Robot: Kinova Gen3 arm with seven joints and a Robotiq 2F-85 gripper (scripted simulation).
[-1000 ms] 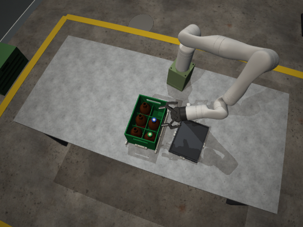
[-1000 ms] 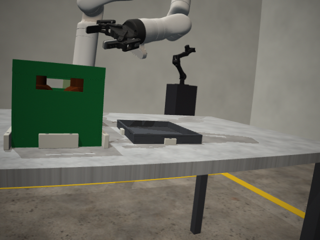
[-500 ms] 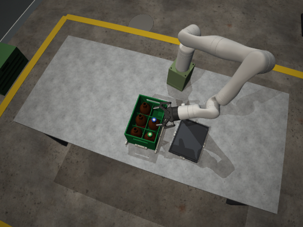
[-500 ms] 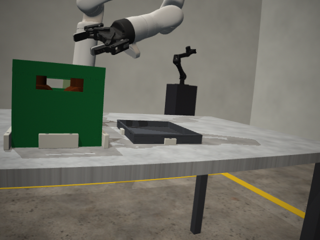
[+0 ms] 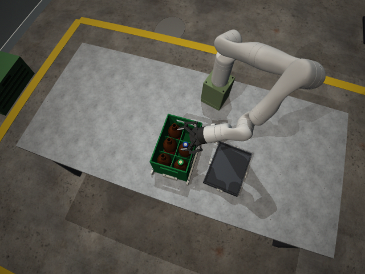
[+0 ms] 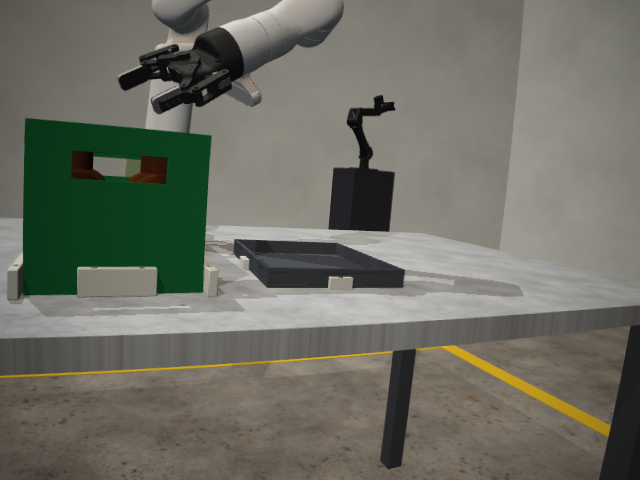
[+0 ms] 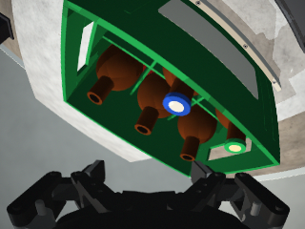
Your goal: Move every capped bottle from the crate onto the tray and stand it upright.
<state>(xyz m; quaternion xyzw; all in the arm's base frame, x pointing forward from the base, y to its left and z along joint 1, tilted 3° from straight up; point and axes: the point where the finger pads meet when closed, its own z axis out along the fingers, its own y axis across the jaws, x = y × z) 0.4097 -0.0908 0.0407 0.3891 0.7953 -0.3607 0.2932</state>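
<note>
The crate lies 20 mm to the right of my hand and 150 mm below it. The rest, counted from my hand: tray: 260 mm to the left, 220 mm below.
</note>
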